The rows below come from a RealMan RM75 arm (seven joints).
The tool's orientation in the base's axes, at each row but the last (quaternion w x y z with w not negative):
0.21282, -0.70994, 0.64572, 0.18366
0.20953, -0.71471, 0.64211, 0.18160
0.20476, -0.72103, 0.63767, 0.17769
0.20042, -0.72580, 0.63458, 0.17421
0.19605, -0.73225, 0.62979, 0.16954
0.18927, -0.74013, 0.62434, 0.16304
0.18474, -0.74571, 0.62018, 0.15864
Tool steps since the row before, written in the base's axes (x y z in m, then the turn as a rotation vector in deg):
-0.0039, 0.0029, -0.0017, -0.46, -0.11, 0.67
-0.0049, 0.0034, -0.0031, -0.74, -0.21, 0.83
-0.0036, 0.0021, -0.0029, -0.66, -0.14, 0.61
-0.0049, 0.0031, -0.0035, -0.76, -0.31, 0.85
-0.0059, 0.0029, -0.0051, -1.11, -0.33, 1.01
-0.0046, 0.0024, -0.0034, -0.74, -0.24, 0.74
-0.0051, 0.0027, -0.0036, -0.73, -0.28, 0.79
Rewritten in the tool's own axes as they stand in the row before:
-0.0019, 0.0038, 0.0029, -0.31, 0.42, -0.63
-0.0018, 0.0048, 0.0044, -0.34, 0.70, -0.82
-0.0007, 0.0036, 0.0036, -0.28, 0.63, -0.60
-0.0015, 0.0047, 0.0046, -0.27, 0.73, -0.89
-0.0008, 0.0058, 0.0059, -0.38, 1.07, -1.04
-0.0012, 0.0044, 0.0042, -0.27, 0.71, -0.76
-0.0016, 0.0049, 0.0045, -0.26, 0.70, -0.82

